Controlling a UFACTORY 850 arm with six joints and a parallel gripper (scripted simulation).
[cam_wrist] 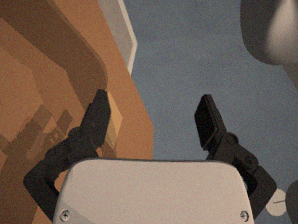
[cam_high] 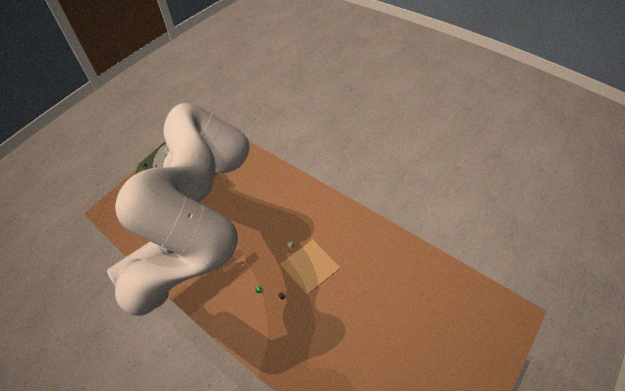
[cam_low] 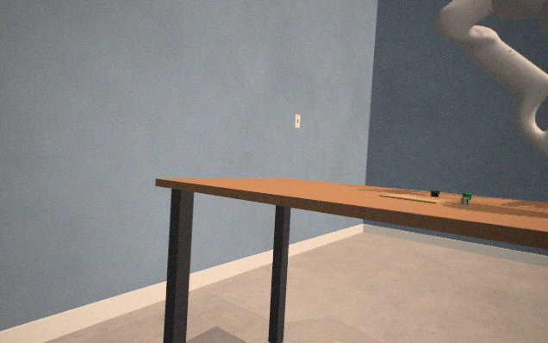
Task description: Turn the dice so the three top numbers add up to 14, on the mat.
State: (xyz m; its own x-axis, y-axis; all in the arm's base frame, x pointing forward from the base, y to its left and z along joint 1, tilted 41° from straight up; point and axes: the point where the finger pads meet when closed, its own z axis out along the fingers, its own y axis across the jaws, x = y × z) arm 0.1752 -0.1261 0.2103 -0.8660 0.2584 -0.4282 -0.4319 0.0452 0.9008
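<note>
Right now my hand is 18 cm short of the green die, 4 cm to the left of it and 20 cm above it. Also, from my hand: white die: 18 cm ahead, 14 cm to the left, 20 cm below; black die: 26 cm ahead, 2 cm to the right, 20 cm below; mat: 27 cm ahead, 11 cm to the left, 20 cm below.
</note>
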